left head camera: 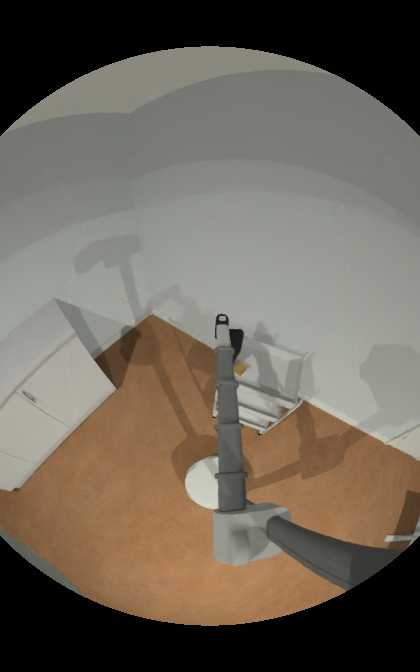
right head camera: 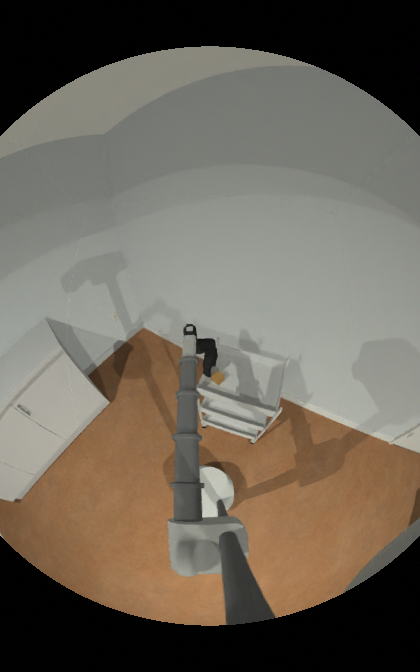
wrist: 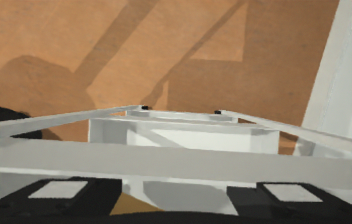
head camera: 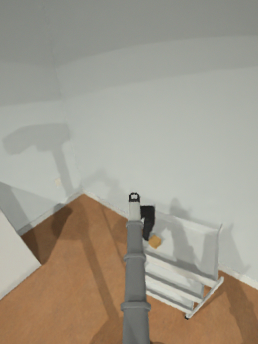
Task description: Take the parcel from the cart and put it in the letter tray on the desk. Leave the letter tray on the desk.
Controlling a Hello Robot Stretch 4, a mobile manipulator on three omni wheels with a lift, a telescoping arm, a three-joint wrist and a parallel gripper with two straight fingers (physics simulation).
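Frame: origin at the robot's base, x left, y back, z up, level; millimetres.
Where they show: gripper, fingertip midpoint: (head camera: 148, 235).
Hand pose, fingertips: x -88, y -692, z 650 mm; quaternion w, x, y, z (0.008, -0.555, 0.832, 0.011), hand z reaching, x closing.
Observation:
After its pixels a point has its place.
The parcel (head camera: 155, 242) {x -124, y -619, z 685 mm} (left head camera: 240, 368) (right head camera: 218, 377) (wrist: 132, 205) {x -99, y -653, z 648 mm} is a small orange-brown block in the top tray of the white cart (head camera: 180, 270) {x -235, y -454, z 682 mm} (left head camera: 265, 393) (right head camera: 240, 400) (wrist: 175, 158) {x -72, y -700, z 666 mm}, near the tray's left end. My gripper (head camera: 146, 237) {x -88, y -692, z 650 mm} (right head camera: 207, 372) (wrist: 174, 176) {x -88, y -692, z 650 mm} is open above that end of the cart. In the wrist view its fingers stand wide apart, and part of the parcel shows between them, nearer the left finger; the rest is hidden by the gripper's body. I cannot tell the fingers' exact height. No letter tray or desk can be made out.
A white cabinet (head camera: 15, 255) {x 962, y -666, z 373 mm} (left head camera: 50, 395) (right head camera: 45, 415) stands at the left. A grey wall (head camera: 165, 125) {x -232, y -1182, z 1213 mm} runs close behind the cart. The round white base (left head camera: 202, 482) (right head camera: 218, 490) shows below the arm. A white bar (left head camera: 397, 538) shows at the right edge of the left head view.

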